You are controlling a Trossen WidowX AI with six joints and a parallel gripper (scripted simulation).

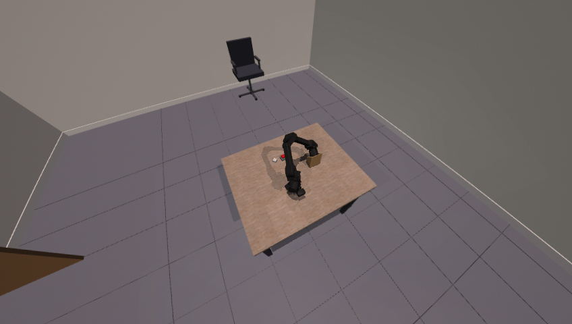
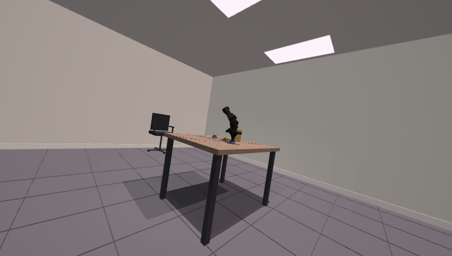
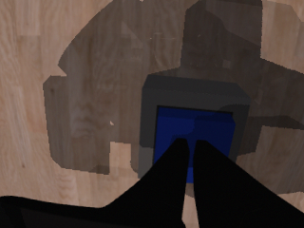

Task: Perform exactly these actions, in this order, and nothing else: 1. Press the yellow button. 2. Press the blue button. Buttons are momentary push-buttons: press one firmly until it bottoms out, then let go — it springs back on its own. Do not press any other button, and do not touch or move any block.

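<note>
Right now my gripper tip is 10 mm above the blue button. Also, from my gripper tip: red button (60 mm behind, 350 mm to the right); then white block (20 mm ahead, 360 mm to the right, 30 mm below); then yellow button (50 mm behind, 140 mm to the right).
</note>
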